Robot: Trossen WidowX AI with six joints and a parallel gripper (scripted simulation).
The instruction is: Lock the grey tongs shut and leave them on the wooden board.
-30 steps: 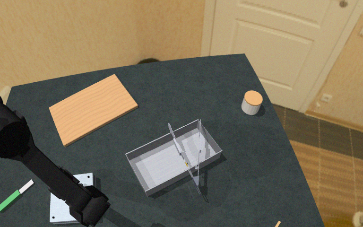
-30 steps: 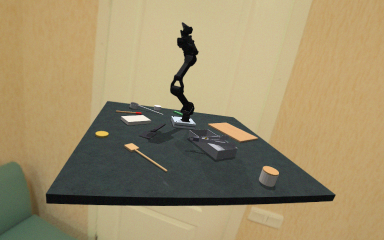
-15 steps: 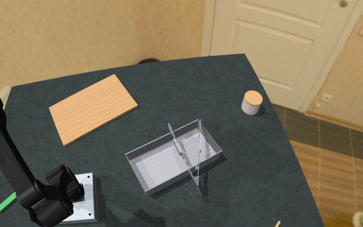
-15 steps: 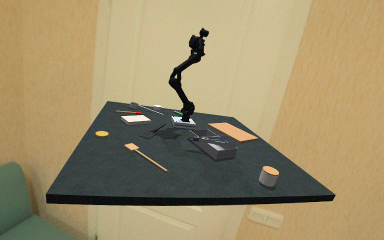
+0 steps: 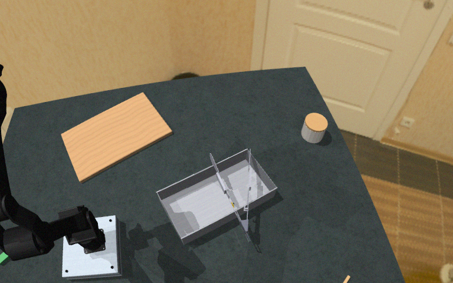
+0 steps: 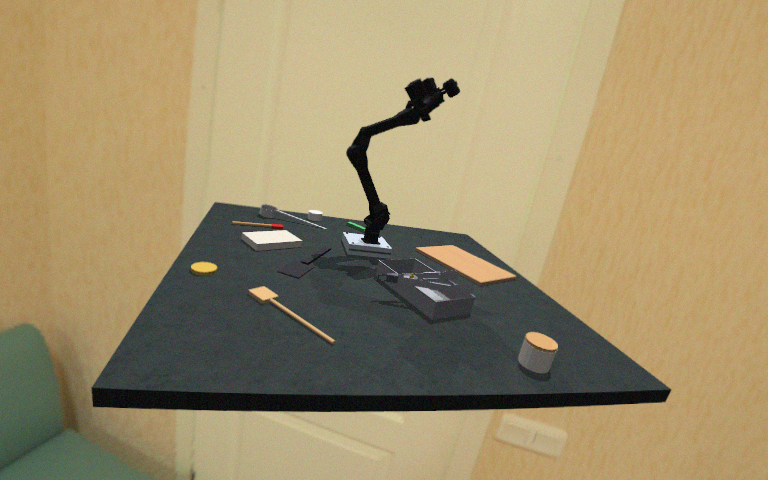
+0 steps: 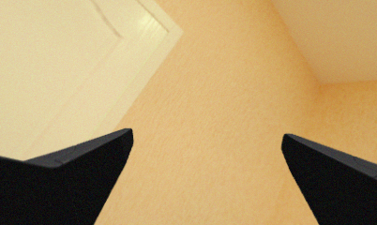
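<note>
My gripper tip is now 52 cm short of the yellow lock piece, 24 cm to the left of it and 61 cm above it. Also, from my gripper tip: wooden board (21 cm ahead, 15 cm to the left, 68 cm below); grey roasting tin (49 cm ahead, 18 cm to the right, 65 cm below); white block (12 cm ahead, 62 cm to the right, 67 cm below).
</note>
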